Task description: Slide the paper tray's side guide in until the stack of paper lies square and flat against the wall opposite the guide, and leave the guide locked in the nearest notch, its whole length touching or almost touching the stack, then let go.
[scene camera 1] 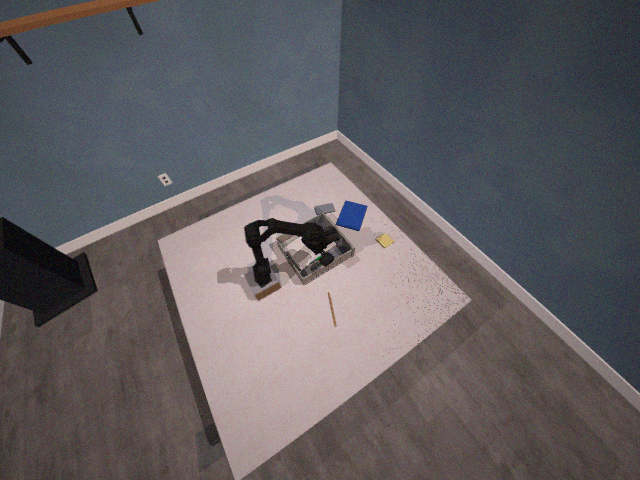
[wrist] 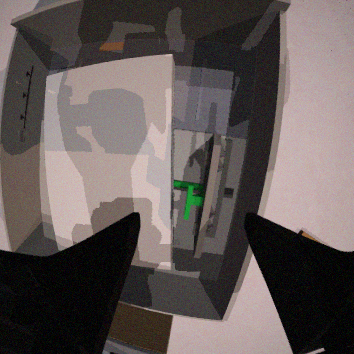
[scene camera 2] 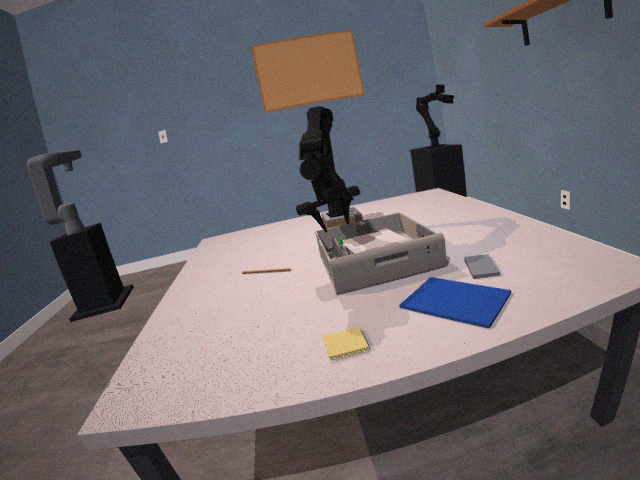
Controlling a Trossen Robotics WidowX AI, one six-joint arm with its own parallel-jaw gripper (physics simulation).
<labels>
The gripper is open, holding nothing. Also in view: a white paper stack. A blue book sits on the table. A yellow notepad rests on the table.
</labels>
